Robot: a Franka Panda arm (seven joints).
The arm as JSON. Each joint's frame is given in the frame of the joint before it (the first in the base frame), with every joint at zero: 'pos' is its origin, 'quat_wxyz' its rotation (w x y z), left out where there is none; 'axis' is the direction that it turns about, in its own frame. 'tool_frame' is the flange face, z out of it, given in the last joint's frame.
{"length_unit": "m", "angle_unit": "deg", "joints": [
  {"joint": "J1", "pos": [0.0, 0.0, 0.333], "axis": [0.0, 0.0, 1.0]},
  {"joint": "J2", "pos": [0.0, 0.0, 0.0], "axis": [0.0, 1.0, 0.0]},
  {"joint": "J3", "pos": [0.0, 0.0, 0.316], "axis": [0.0, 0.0, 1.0]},
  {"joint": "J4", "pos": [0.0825, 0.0, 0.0], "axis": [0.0, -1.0, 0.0]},
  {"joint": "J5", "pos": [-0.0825, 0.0, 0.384], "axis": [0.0, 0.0, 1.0]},
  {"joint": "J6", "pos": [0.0, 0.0, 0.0], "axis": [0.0, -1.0, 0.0]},
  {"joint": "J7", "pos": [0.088, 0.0, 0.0], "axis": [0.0, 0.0, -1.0]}
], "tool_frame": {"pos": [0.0, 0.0, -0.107], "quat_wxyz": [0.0, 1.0, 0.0, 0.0]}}
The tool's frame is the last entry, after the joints.
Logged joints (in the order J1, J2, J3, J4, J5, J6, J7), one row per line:
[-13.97, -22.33, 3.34, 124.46, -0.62, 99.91, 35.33]
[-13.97, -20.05, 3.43, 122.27, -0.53, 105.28, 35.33]
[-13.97, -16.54, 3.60, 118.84, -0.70, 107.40, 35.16]
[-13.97, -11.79, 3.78, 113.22, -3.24, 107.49, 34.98]
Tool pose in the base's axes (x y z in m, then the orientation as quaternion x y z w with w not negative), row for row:
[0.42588, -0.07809, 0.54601, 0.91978, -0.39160, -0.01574, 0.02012]
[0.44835, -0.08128, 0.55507, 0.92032, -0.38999, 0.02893, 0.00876]
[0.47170, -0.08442, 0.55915, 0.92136, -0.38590, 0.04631, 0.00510]
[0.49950, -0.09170, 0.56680, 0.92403, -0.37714, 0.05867, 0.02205]
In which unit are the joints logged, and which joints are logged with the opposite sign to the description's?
The joints are logged in degrees. Opposite sign: J4.
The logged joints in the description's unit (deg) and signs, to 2 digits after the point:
[-13.97, -22.33, 3.34, -124.46, -0.62, 99.91, 35.33]
[-13.97, -20.05, 3.43, -122.27, -0.53, 105.28, 35.33]
[-13.97, -16.54, 3.60, -118.84, -0.70, 107.40, 35.16]
[-13.97, -11.79, 3.78, -113.22, -3.24, 107.49, 34.98]

